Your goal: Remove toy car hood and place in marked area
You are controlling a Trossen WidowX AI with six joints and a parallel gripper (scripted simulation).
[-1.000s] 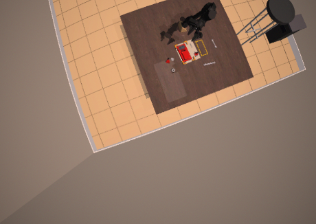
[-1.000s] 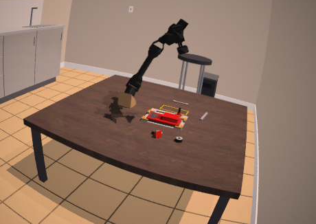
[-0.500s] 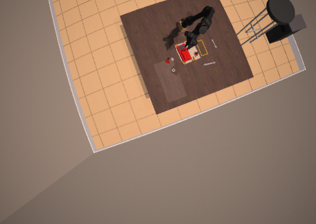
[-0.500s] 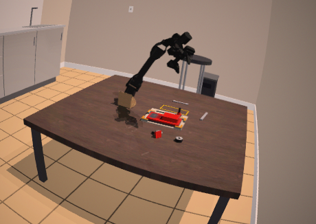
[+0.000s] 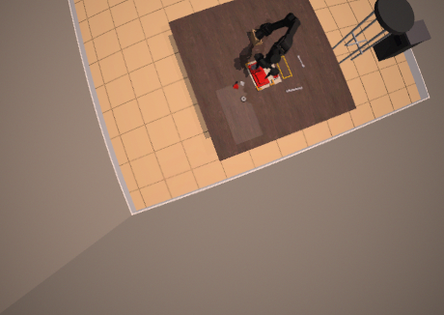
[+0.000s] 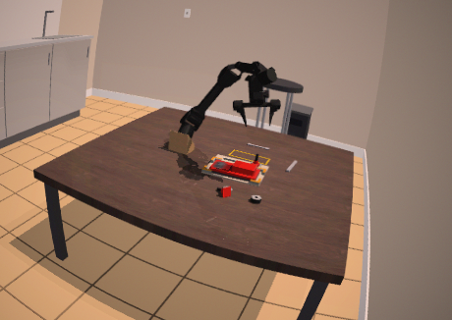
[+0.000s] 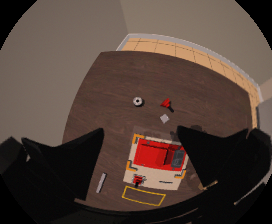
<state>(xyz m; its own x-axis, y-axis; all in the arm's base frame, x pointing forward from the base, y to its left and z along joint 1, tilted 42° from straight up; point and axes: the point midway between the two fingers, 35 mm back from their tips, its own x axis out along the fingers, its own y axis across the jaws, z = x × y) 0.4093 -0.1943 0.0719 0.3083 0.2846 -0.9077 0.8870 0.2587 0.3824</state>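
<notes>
Right now my gripper tip is 21 cm above the hood, 7 cm to the right of it and 6 cm past it. Also, from my gripper tip: black ring: 25 cm below, 10 cm to the right, 9 cm ahead; grey bar: 34 cm to the left, 25 cm below, 8 cm ahead.
</notes>
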